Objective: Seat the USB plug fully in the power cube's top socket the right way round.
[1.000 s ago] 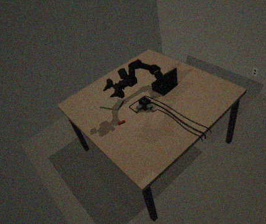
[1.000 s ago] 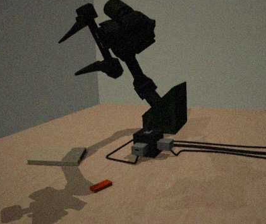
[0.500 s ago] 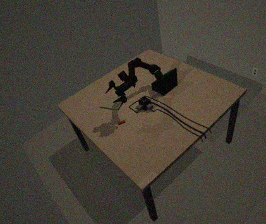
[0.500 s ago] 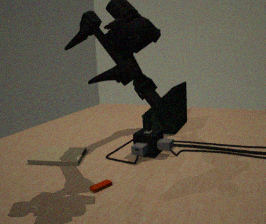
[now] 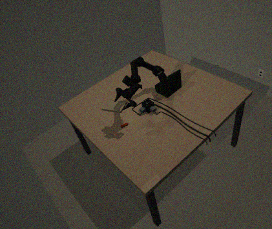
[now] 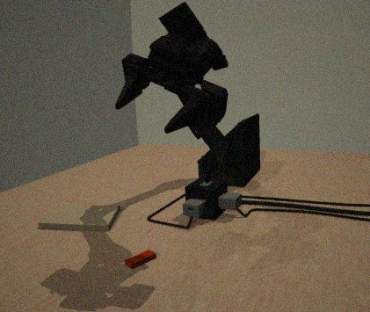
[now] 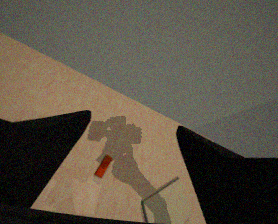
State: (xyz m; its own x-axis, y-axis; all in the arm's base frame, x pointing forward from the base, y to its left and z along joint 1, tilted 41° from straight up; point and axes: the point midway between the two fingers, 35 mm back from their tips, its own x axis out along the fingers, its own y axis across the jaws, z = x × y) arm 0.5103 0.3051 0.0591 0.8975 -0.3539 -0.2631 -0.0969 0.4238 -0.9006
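The USB plug lies 280 mm behind my gripper tip, 180 mm below it and 70 mm to the right of it. The rest, counted from my gripper tip: orange block: 260 mm below, 50 mm to the right, 20 mm behind.
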